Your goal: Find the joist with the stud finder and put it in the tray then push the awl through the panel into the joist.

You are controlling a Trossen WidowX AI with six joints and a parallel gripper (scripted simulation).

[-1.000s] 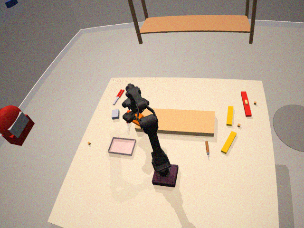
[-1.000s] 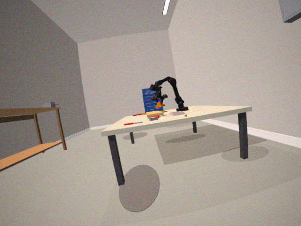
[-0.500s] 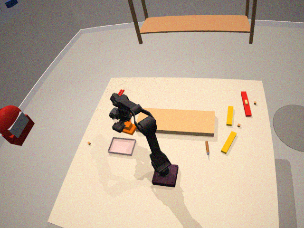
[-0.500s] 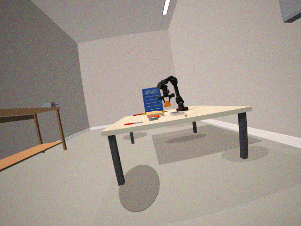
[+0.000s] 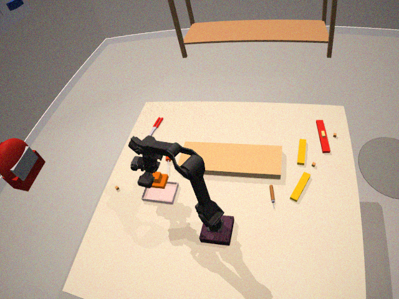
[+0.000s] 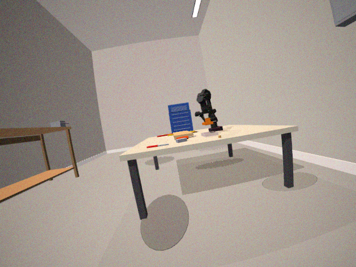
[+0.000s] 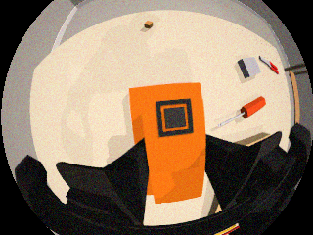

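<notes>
My gripper tip is 110 mm above the pink tray and 10 mm to the left of it. From my gripper tip the other things lie so: orange stud finder: 20 mm above, 10 mm to the left; grey block: 260 mm ahead, 130 mm to the left, 110 mm below; awl: 560 mm to the right, 110 mm below, 10 mm ahead.
</notes>
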